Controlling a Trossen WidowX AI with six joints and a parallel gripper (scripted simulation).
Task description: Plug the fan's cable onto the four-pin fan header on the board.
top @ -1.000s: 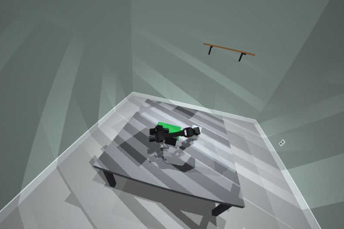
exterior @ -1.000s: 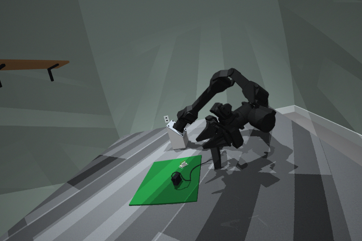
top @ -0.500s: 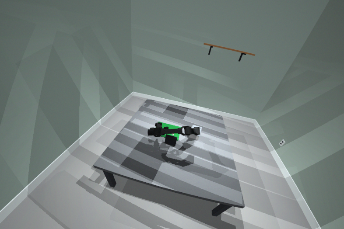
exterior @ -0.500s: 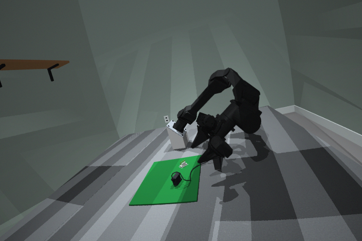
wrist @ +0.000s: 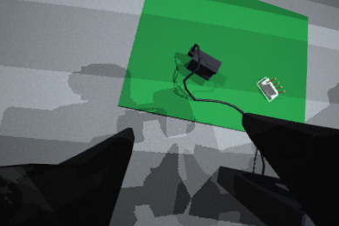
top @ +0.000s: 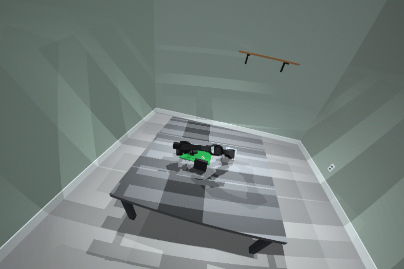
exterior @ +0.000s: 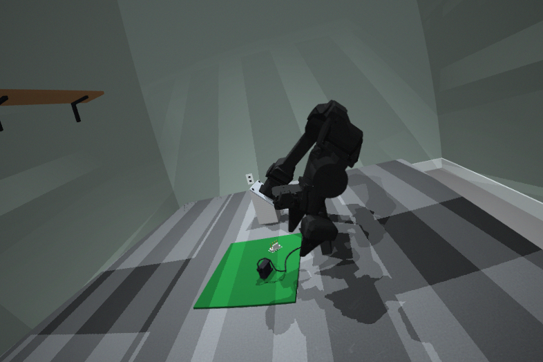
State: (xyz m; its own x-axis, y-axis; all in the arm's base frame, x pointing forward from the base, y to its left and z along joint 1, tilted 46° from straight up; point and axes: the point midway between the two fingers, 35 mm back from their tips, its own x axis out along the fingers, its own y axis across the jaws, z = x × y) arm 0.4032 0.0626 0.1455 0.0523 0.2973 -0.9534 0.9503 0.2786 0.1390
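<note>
The black plug is 100 mm to the right of my gripper tip, 70 mm below it and 30 mm behind it. From my gripper tip the other things lie so: black fan 140 mm behind, 50 mm to the left, 30 mm below; green board 140 mm to the right, 110 mm below, 70 mm behind.
</note>
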